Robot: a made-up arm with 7 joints. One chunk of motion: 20 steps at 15 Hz.
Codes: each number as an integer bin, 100 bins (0 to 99) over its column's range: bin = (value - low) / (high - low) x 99, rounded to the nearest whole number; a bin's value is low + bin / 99 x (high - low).
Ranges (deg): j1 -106..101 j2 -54..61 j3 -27..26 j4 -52..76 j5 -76..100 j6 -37..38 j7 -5..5
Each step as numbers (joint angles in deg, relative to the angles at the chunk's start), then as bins.
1 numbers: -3.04 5.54 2.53 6.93 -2.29 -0.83 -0.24
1 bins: 49 51 55 46 41 48 47
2 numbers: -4.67 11.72 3.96 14.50 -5.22 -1.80 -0.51
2 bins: 48 57 58 51 40 46 44
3 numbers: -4.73 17.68 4.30 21.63 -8.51 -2.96 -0.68
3 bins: 48 62 58 57 38 45 43
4 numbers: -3.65 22.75 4.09 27.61 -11.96 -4.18 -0.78
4 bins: 49 66 58 62 36 43 42
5 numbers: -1.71 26.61 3.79 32.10 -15.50 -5.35 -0.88
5 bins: 50 69 58 65 34 42 41
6 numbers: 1.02 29.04 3.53 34.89 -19.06 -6.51 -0.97
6 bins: 51 71 57 67 32 40 40
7 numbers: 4.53 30.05 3.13 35.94 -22.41 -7.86 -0.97
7 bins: 53 72 56 68 30 38 40
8 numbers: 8.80 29.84 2.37 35.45 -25.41 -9.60 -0.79
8 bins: 55 72 55 68 28 36 42
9 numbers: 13.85 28.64 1.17 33.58 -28.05 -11.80 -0.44
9 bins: 57 71 53 66 27 33 45
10 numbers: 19.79 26.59 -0.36 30.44 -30.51 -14.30 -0.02
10 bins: 60 69 50 64 26 30 49
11 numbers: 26.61 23.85 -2.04 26.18 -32.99 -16.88 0.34
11 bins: 63 67 47 60 24 27 53
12 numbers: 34.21 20.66 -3.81 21.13 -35.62 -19.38 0.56
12 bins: 67 64 43 57 23 23 55
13 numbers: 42.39 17.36 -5.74 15.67 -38.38 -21.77 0.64
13 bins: 71 61 40 52 21 20 56
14 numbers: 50.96 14.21 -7.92 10.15 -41.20 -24.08 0.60
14 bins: 75 59 36 48 20 17 55
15 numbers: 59.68 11.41 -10.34 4.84 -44.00 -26.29 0.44
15 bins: 79 56 31 44 18 14 54
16 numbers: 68.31 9.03 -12.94 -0.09 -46.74 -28.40 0.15
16 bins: 83 54 26 40 16 11 51
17 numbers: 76.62 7.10 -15.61 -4.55 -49.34 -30.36 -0.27
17 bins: 87 53 21 37 15 9 47
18 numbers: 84.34 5.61 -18.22 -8.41 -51.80 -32.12 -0.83
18 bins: 91 51 16 34 14 6 41
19 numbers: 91.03 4.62 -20.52 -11.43 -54.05 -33.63 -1.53
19 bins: 94 50 12 31 12 4 34
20 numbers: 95.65 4.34 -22.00 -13.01 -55.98 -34.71 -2.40
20 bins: 96 50 9 30 11 3 26
